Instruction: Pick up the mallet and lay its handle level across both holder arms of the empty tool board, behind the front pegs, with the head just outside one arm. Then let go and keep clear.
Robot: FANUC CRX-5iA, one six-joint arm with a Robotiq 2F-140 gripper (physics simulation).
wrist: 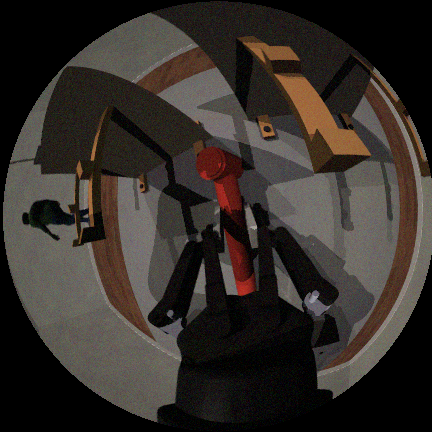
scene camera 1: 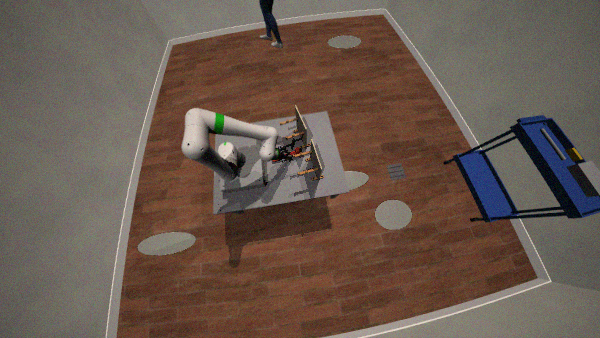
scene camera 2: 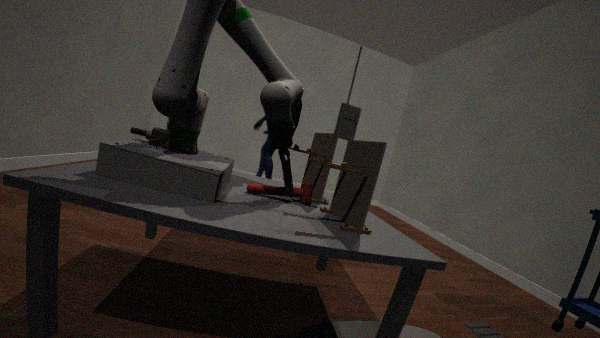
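Seen in the pictures: gripper, fingertip midpoint: (wrist: 232, 212) (scene camera 1: 290, 154) (scene camera 2: 289, 190); arm's base, link origin: (scene camera 1: 237, 160) (scene camera 2: 178, 149).
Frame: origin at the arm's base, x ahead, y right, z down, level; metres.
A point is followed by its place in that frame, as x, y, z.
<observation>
A red mallet (scene camera 1: 297, 150) {0.537, 0.071, 0.021} (scene camera 2: 270, 190) {0.383, 0.082, 0.073} (wrist: 230, 192) {0.494, 0.074, 0.049} lies level low at the table top, its head towards the tool boards. My gripper (scene camera 2: 290, 190) {0.465, 0.068, 0.059} (wrist: 232, 212) {0.465, 0.068, 0.059} points down, its fingers closed on both sides of the handle behind the head. Two upright tool boards stand beyond the head: the nearer to scene camera 2 (scene camera 1: 317, 156) {0.637, 0.276, -0.200} (scene camera 2: 367, 155) {0.630, 0.299, -0.153} (wrist: 210, 35) and the farther one (scene camera 1: 300, 119) {0.622, -0.078, -0.198} (scene camera 2: 325, 145) {0.623, -0.045, -0.164} (wrist: 80, 110) {0.624, -0.019, -0.153}. Each has orange-brown holder arms with pegs; one arm (wrist: 300, 95) is large at the upper right of the wrist view. No tool shows on either board.
The grey table (scene camera 1: 335, 180) {0.774, 0.422, 0.103} (scene camera 2: 240, 225) {0.245, 0.424, 0.103} carries the robot's base block (scene camera 2: 160, 170) {0.001, 0.249, 0.044} behind the handle end. Small orange feet (scene camera 2: 356, 229) {0.626, 0.361, 0.093} (wrist: 266, 127) {0.603, 0.155, 0.087} stick out below the boards. A person (scene camera 1: 270, 25) (scene camera 2: 265, 160) (wrist: 47, 212) stands beyond the table. A blue trolley (scene camera 1: 485, 190) (scene camera 2: 587, 307) stands apart.
</observation>
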